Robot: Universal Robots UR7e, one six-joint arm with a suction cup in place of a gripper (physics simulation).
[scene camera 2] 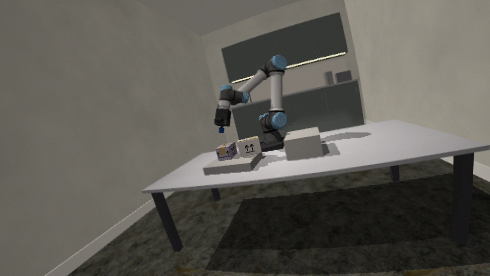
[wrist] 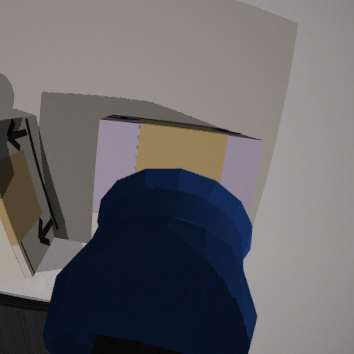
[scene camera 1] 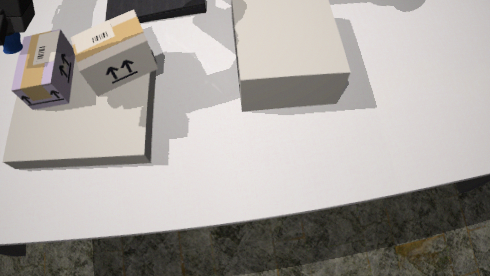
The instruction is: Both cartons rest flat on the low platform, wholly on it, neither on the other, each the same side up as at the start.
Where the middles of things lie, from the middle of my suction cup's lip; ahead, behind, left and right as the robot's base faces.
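Looking at the low platform [scene camera 1: 115, 128], I find it 30 mm ahead of my suction cup, 40 mm to the left of it and 210 mm below it.
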